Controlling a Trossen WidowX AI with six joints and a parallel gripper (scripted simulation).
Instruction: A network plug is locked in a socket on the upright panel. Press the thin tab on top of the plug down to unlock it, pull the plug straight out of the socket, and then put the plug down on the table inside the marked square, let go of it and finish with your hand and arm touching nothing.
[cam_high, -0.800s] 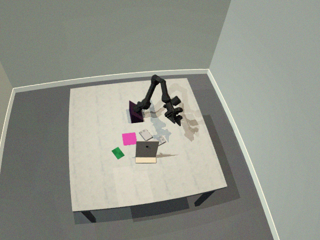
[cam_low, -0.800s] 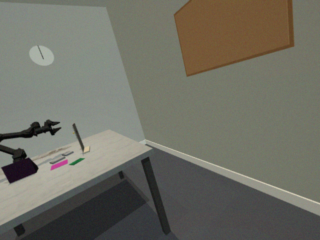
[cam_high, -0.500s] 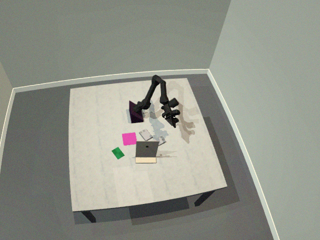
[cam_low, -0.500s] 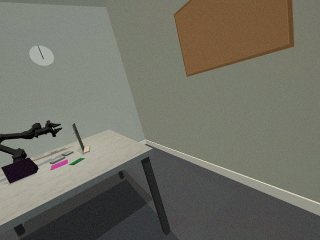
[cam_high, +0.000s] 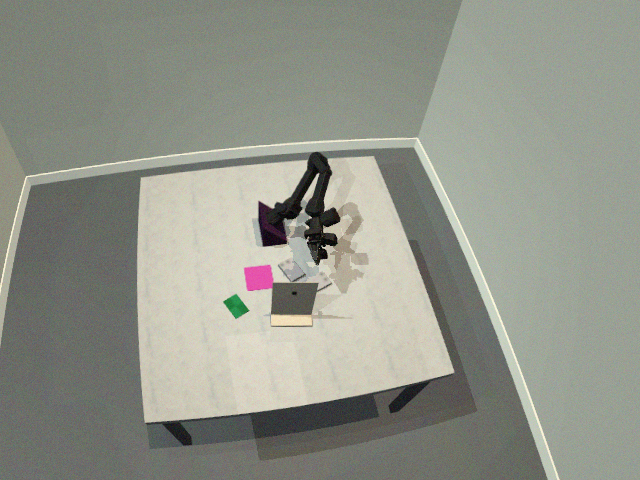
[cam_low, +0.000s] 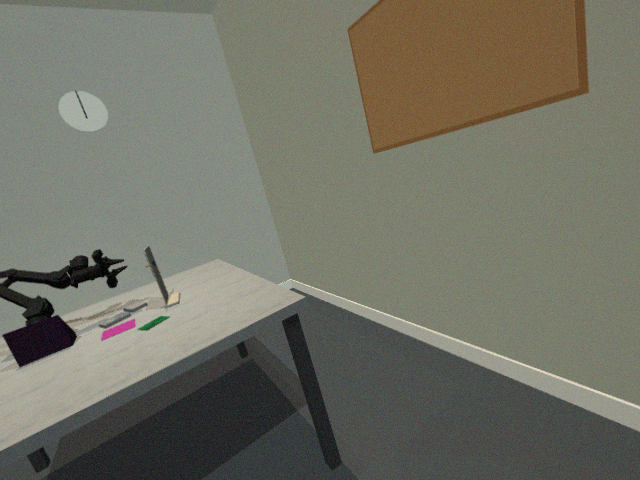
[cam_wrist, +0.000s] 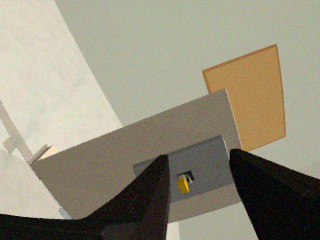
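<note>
The network plug is 11 cm to the right of my gripper tip, 8 cm ahead of it and 3 cm below it. Also, from my gripper tip: grey upright panel (12 cm to the right, 10 cm below, 10 cm ahead); then marked square (23 cm below, 20 cm to the right, 12 cm behind); then green flat card (33 cm to the right, 23 cm below, 1 cm behind).
</note>
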